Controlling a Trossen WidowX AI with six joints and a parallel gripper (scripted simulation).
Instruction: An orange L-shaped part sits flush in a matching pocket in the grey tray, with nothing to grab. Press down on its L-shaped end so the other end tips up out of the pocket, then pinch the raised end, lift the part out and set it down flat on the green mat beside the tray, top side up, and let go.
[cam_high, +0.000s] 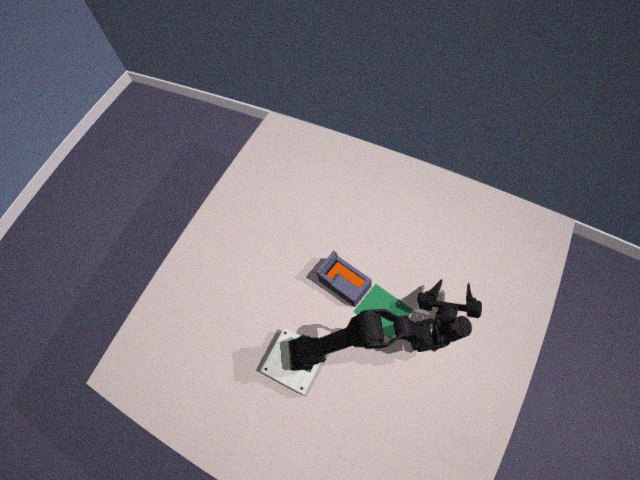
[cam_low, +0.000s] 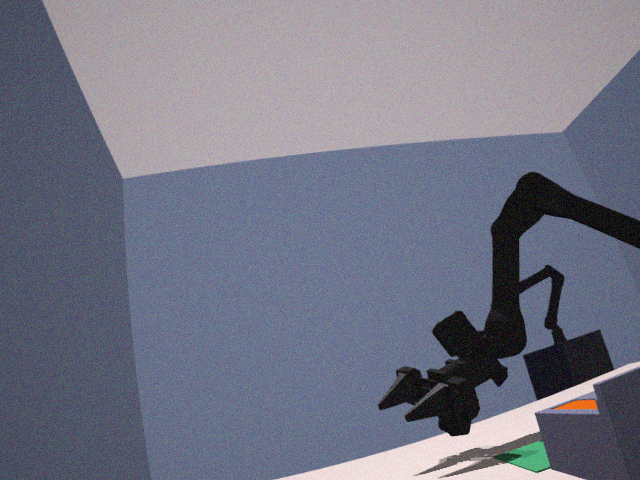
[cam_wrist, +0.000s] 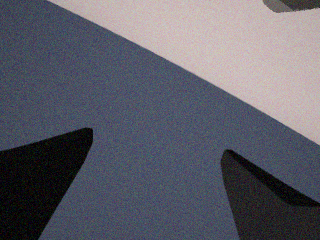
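My gripper tip is now 340 mm to the right of the orange L-shaped part, 80 mm past it and 50 mm above it. Also, from my gripper tip: green mat (180 mm to the left, 130 mm behind, 110 mm below).
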